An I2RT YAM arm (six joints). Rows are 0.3 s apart.
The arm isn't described. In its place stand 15 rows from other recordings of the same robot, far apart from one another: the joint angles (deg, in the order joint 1, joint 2, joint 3, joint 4, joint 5, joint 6), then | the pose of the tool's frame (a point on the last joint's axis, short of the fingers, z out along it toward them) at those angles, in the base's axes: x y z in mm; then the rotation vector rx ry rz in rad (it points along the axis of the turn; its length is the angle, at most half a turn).
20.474, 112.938, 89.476, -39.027, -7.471, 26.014 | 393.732 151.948 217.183 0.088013 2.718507 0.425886
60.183, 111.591, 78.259, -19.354, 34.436, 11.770 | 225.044 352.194 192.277 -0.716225 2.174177 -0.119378
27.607, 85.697, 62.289, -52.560, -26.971, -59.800 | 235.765 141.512 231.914 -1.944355 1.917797 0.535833
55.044, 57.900, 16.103, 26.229, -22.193, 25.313 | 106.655 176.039 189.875 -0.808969 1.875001 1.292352
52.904, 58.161, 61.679, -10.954, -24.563, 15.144 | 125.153 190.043 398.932 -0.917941 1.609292 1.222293
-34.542, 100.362, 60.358, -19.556, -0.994, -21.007 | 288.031 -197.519 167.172 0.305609 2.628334 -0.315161
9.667, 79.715, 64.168, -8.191, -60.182, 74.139 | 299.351 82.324 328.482 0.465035 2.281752 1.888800
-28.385, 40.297, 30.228, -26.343, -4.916, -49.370 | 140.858 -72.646 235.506 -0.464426 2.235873 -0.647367
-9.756, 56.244, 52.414, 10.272, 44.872, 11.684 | 212.925 -62.095 387.628 0.880315 1.233061 -0.541886
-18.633, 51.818, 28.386, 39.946, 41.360, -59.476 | 183.919 -86.839 307.274 0.172943 1.541661 -1.574216
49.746, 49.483, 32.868, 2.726, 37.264, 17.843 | 145.526 138.520 277.074 -0.036025 1.770229 0.265765
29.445, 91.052, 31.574, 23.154, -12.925, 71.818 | 247.351 148.776 132.491 0.760447 2.353501 1.143278
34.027, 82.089, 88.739, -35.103, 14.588, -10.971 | 266.428 169.072 411.286 -0.638266 1.948139 -0.013097
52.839, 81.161, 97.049, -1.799, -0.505, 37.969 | 183.956 243.216 525.823 -0.196404 1.441510 1.332557
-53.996, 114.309, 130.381, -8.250, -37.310, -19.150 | 281.310 -350.426 493.500 -0.097101 1.484983 -0.571994
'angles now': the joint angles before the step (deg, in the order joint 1, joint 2, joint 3, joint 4, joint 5, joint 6). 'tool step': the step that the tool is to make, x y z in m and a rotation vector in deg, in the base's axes. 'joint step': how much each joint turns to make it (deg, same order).
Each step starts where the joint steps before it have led.
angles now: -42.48 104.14 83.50 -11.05 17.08 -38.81
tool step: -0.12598 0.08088 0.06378 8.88 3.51 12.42
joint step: -7.47 -29.66 -11.80 -25.61 -18.29 -8.65
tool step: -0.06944 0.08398 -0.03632 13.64 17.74 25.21
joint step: -2.32 -15.50 -10.69 -30.43 -12.81 -24.98
